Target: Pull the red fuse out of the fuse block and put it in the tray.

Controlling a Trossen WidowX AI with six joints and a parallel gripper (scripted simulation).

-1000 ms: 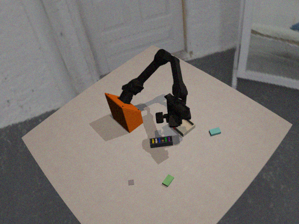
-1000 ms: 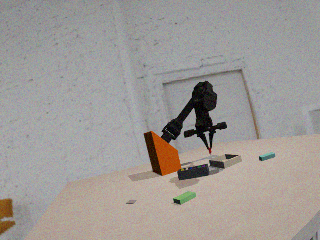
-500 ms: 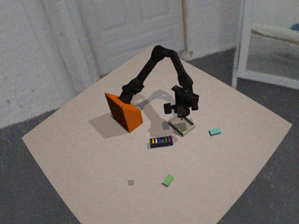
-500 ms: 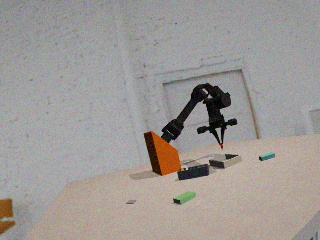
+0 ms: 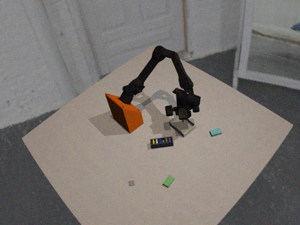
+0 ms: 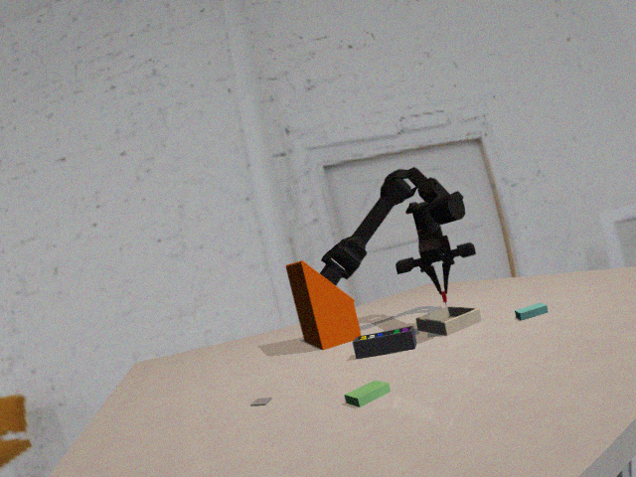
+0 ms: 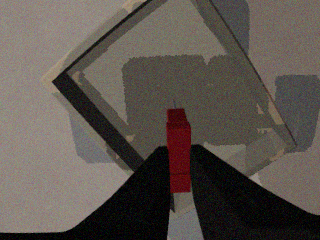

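The red fuse is 1 cm below my gripper tip. Round my gripper tip: green fuse (16 cm to the right, 5 cm below); then blue fuse (18 cm to the right, 5 cm below, 2 cm behind); then beige tray (7 cm below).
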